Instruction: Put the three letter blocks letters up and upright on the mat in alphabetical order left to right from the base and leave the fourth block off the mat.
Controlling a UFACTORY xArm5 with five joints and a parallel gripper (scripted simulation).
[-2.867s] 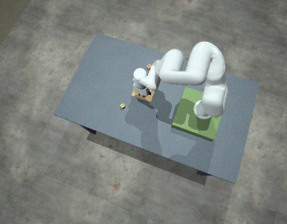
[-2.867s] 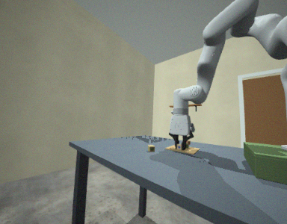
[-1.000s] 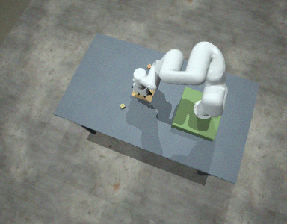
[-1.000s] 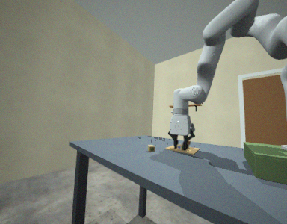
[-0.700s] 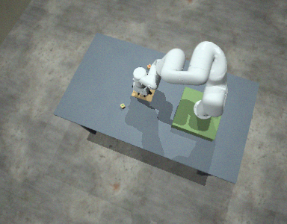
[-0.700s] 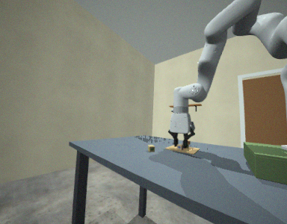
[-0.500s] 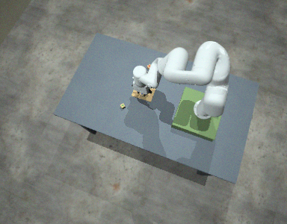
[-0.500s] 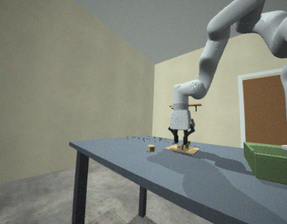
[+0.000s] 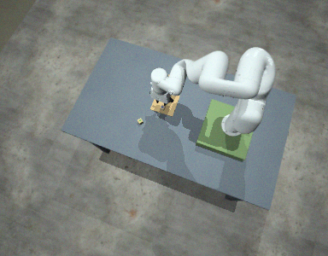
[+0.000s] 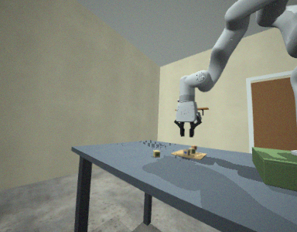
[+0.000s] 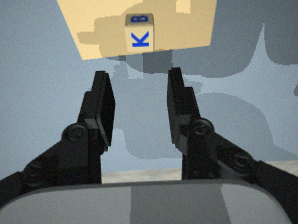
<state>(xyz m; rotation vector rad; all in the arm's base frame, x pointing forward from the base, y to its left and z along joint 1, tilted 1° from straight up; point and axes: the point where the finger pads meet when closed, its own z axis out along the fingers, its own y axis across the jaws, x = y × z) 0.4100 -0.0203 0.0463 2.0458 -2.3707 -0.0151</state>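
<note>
Now: hand 4 cm to the left of the mat and 11 cm above it. Round my hand: block 10 cm ahead, 12 cm to the left, 10 cm below.
</note>
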